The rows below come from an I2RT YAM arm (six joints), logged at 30 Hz.
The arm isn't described. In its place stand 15 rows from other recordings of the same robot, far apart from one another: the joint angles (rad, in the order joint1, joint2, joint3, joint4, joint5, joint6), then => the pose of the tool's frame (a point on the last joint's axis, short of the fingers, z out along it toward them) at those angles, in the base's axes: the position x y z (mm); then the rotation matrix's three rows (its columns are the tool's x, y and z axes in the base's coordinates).
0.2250 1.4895 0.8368 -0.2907 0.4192 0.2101 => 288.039 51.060 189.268; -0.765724 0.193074 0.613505; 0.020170 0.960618 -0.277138; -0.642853 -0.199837 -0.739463
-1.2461 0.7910 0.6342 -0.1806 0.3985 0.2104 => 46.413 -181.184 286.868; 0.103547 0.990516 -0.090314; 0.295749 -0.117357 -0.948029; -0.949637 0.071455 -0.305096
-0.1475 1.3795 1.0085 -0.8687 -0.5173 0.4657 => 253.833 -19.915 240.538; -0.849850 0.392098 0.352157; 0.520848 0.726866 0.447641; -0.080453 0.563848 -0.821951
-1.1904 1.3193 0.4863 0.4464 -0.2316 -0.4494 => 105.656 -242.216 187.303; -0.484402 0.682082 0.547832; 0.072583 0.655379 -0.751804; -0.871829 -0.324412 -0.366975
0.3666 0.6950 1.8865 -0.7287 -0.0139 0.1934 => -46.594 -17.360 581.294; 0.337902 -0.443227 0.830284; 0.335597 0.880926 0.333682; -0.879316 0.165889 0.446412
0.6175 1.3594 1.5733 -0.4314 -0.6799 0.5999 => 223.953 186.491 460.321; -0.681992 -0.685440 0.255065; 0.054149 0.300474 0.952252; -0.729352 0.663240 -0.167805
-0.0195 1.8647 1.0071 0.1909 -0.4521 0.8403 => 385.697 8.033 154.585; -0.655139 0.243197 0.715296; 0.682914 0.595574 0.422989; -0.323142 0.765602 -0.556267
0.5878 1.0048 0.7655 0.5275 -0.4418 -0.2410 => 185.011 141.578 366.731; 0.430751 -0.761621 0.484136; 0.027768 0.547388 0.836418; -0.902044 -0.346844 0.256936
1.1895 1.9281 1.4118 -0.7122 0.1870 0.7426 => 151.865 361.011 189.402; -0.859242 -0.417742 0.295287; -0.357723 0.903270 0.236932; -0.365700 0.097951 -0.925564
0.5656 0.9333 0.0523 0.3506 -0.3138 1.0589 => 127.596 94.011 120.281; -0.849599 0.012544 0.527280; 0.442899 0.559816 0.700319; -0.286395 0.828522 -0.481175
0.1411 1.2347 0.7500 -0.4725 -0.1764 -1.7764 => 237.190 40.002 212.509; 0.398727 -0.743718 0.536563; -0.916784 -0.308648 0.253464; -0.022896 -0.592975 -0.804895
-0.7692 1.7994 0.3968 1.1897 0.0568 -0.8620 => 204.840 -201.122 115.989; -0.656260 0.362729 0.661627; -0.419578 0.553359 -0.719547; -0.627118 -0.749814 -0.210955
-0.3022 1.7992 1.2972 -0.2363 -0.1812 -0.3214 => 387.648 -114.128 231.982; -0.661913 -0.045945 0.748172; -0.119122 0.991883 -0.044477; -0.740055 -0.118564 -0.662013
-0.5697 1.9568 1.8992 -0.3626 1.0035 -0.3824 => 364.812 -269.333 365.881; -0.668797 0.742271 -0.041767; 0.190274 0.116590 -0.974783; -0.718684 -0.659879 -0.219210
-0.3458 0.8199 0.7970 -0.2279 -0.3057 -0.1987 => 183.094 -54.576 334.089; -0.238556 0.001895 0.971127; -0.114141 0.993012 -0.029977; -0.964398 -0.117997 -0.236673
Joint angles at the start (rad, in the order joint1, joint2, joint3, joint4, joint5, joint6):
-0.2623 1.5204 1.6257 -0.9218 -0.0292 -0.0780
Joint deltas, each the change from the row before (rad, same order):
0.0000 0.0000 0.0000 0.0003 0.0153 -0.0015
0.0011 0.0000 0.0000 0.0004 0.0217 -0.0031
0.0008 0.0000 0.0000 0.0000 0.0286 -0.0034
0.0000 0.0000 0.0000 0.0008 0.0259 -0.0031
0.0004 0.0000 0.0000 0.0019 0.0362 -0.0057
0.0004 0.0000 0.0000 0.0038 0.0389 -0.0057
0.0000 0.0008 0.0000 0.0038 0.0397 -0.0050
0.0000 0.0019 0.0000 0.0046 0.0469 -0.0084
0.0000 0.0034 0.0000 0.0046 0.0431 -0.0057
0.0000 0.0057 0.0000 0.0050 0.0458 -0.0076
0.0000 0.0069 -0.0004 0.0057 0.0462 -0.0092
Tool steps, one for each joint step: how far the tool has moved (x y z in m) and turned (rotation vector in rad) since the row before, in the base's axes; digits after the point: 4 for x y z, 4 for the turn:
-0.0001 -0.0005 0.0000 -0.0118 0.0028 -0.0094
-0.0001 -0.0004 0.0000 -0.0174 0.0042 -0.0115
-0.0002 -0.0007 0.0000 -0.0224 0.0060 -0.0163
-0.0002 -0.0009 0.0001 -0.0204 0.0048 -0.0155
-0.0002 -0.0011 0.0002 -0.0296 0.0064 -0.0203
-0.0001 -0.0013 0.0004 -0.0318 0.0052 -0.0223
0.0000 -0.0014 0.0002 -0.0316 0.0061 -0.0239
0.0002 -0.0017 0.0000 -0.0385 0.0092 -0.0266
0.0006 -0.0017 -0.0004 -0.0336 0.0091 -0.0260
0.0011 -0.0019 -0.0010 -0.0360 0.0125 -0.0266
0.0015 -0.0020 -0.0014 -0.0368 0.0146 -0.0258

